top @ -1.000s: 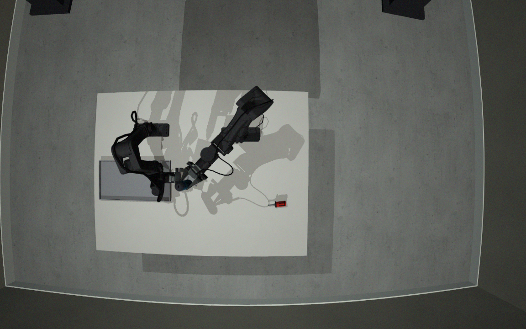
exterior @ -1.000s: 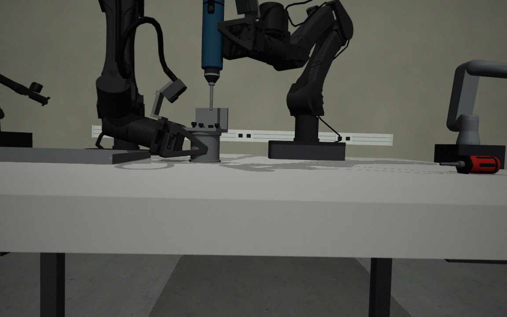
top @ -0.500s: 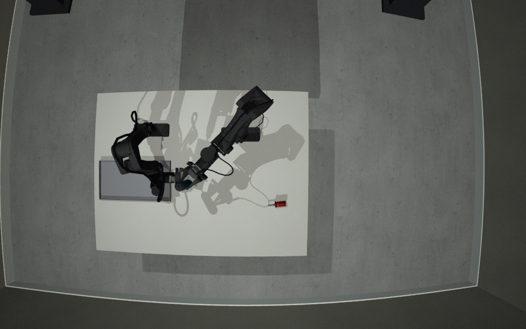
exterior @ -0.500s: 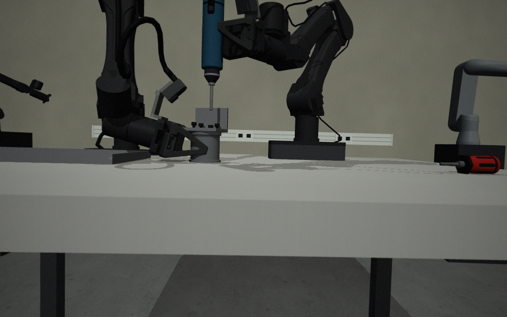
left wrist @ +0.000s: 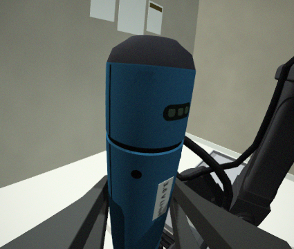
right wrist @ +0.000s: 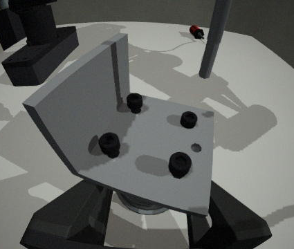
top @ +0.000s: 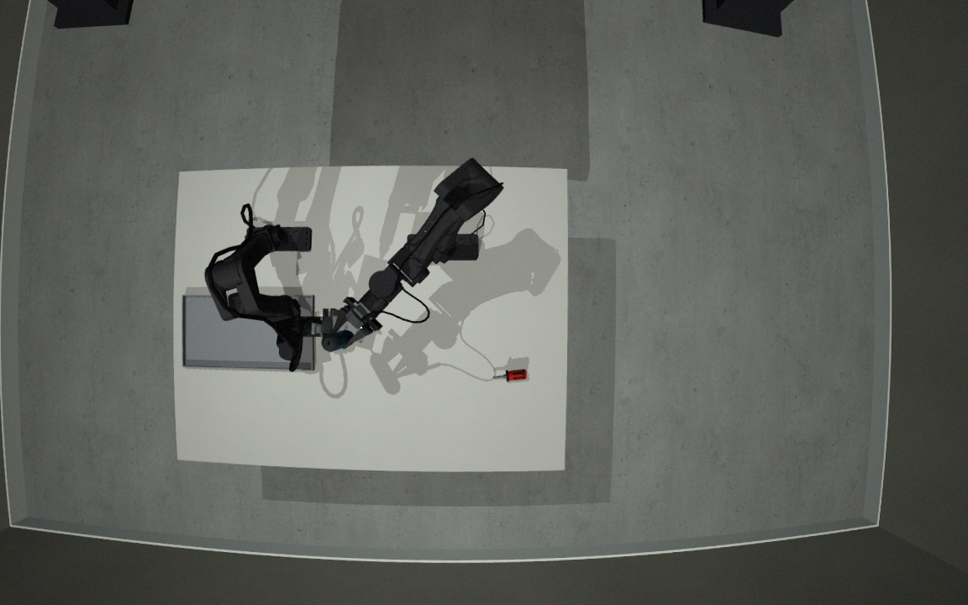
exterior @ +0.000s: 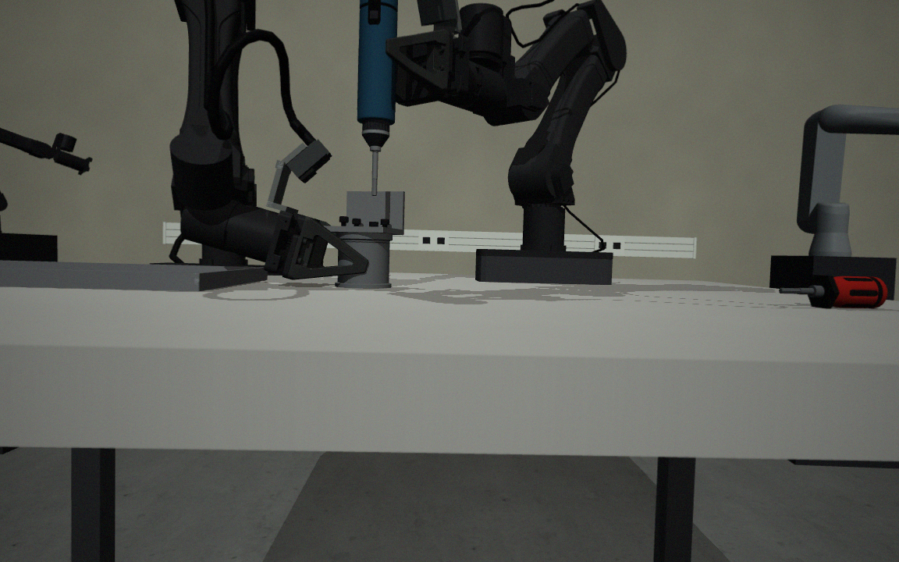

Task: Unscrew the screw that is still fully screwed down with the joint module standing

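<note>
My right hand is right at the joint module. Also, from my right hand: flat grey plate 340 mm to the right, 40 mm ahead, 20 mm below; grey l-shaped bracket 50 mm above; screwdriver bit 100 mm above, 20 mm ahead, 10 mm to the left.
</note>
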